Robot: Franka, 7 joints.
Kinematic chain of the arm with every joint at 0, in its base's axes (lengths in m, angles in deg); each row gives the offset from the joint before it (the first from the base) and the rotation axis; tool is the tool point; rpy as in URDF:
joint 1: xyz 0 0 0.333 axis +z
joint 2: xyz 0 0 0 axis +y
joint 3: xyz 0 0 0.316 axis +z
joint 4: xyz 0.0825 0 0 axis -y
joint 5: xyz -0.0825 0 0.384 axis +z
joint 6: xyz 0 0 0 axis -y
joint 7: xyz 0.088 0 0 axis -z
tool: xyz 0 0 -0.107 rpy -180 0 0
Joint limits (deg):
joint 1: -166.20..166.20
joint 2: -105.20..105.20
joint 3: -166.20..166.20
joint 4: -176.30..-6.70
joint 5: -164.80..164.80
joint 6: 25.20..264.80
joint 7: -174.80..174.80
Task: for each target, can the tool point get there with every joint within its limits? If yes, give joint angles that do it. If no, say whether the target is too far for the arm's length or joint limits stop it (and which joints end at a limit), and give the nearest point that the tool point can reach.
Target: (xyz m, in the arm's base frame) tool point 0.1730 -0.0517 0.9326
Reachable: yes | joints 22.70 -39.34 0.04 -83.01 -57.51 61.27 -55.12
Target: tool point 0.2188 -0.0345 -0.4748
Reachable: no: joint limits stop it (at a limit: joint 2) | nearest point 0.2298 -0.0362 -0.3583 | short by 0.117 m
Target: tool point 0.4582 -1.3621 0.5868
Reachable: no: too far | nearest point 0.2694 -0.8007 0.4822 | short by 0.601 m
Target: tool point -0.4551 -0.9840 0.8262
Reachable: no: too far | nearest point -0.3278 -0.7088 0.6882 | short by 0.333 m
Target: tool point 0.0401 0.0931 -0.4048
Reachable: no: joint limits stop it (at a limit: joint 2) | nearest point 0.0487 0.1131 -0.3360 | short by 0.072 m
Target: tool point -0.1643 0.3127 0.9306
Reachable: yes | joints 64.68 12.02 92.90 -29.68 -45.07 44.07 -12.13
